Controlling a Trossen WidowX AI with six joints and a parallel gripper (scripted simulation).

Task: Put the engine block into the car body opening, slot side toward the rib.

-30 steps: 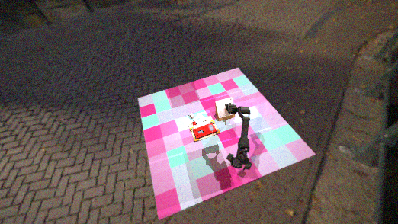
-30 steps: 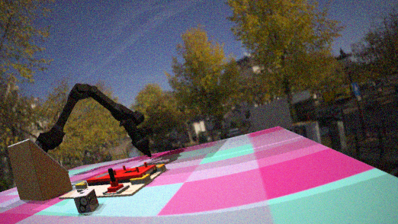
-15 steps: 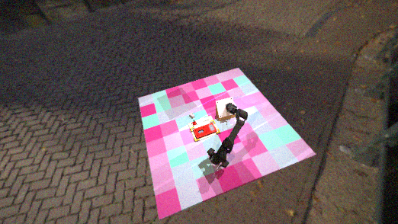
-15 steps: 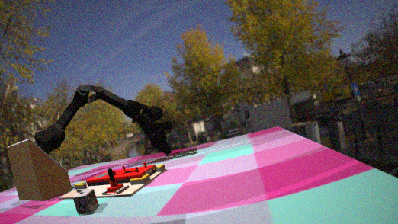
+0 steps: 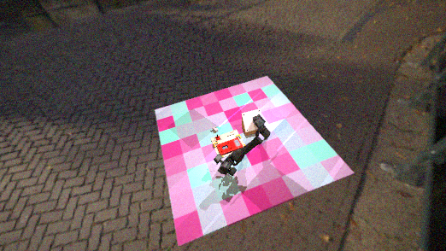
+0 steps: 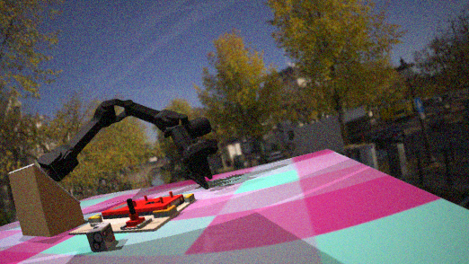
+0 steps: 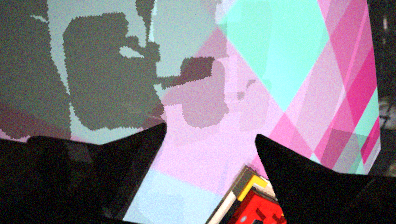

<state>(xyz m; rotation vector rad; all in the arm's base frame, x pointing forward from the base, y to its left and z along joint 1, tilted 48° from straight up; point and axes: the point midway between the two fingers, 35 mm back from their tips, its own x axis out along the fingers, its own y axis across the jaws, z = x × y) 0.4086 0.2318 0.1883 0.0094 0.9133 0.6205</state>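
Now: gripper tip 70 mm past the engine block and 400 mm to the left of it.
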